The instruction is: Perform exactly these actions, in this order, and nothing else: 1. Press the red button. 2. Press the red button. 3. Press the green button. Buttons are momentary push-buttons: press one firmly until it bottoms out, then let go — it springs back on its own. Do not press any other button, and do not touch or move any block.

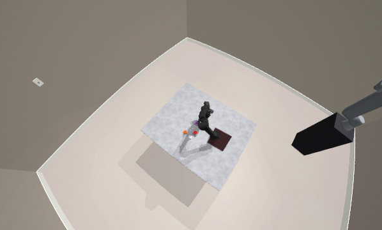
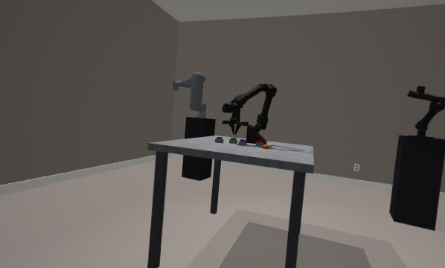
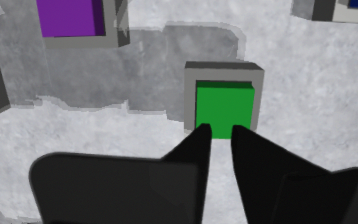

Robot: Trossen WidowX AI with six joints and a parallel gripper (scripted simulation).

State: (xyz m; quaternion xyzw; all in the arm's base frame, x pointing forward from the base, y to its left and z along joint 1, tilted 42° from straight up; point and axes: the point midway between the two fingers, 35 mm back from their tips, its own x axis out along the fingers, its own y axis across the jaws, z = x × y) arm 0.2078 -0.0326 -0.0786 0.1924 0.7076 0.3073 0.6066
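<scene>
Right now the green button is 40 mm below my gripper tip. Also, from my gripper tip: red button 20 mm behind, 190 mm to the left, 40 mm below; then purple button 50 mm ahead, 90 mm to the left, 40 mm below; then blue button 90 mm ahead, 80 mm to the right, 40 mm below.
</scene>
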